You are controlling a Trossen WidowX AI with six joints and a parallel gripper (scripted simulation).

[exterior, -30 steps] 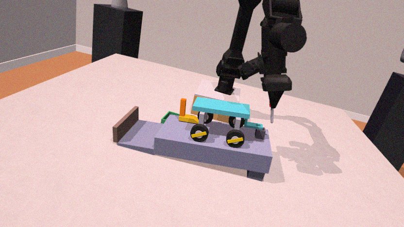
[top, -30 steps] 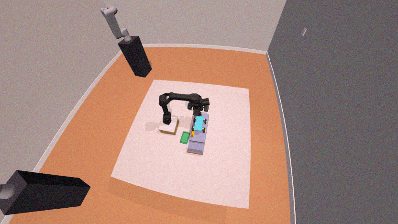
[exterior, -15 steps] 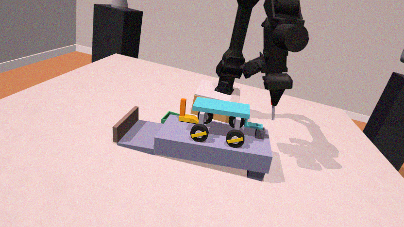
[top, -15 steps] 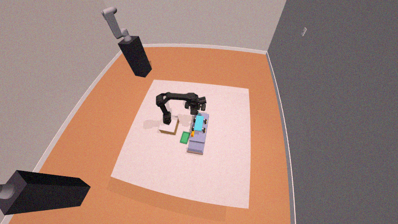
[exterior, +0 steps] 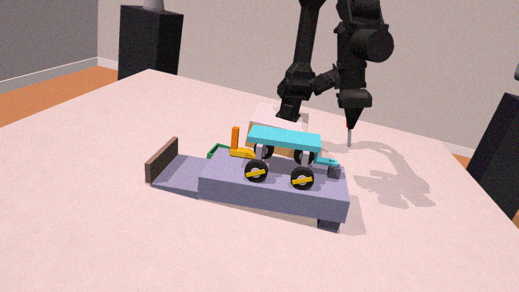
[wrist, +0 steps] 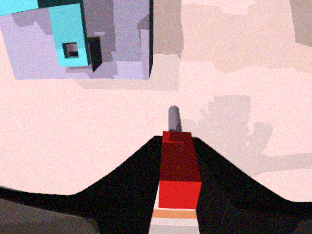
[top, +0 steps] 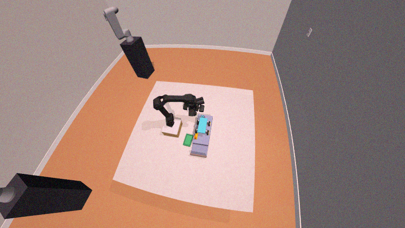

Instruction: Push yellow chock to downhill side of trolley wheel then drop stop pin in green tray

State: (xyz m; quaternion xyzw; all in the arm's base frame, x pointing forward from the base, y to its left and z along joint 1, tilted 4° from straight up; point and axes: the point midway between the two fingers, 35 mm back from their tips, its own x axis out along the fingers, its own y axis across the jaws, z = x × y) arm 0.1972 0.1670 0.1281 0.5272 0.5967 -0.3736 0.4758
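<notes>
Right now my gripper tip is 25 cm to the left of the green tray, 18 cm above it and 1 cm short of it. From my gripper tip the other things lie so: cyan trolley (12 cm ahead, 11 cm to the right, 6 cm below); then red-headed stop pin (right at my gripper tip); then lilac ramp (13 cm below, 12 cm to the right, 12 cm ahead).
</notes>
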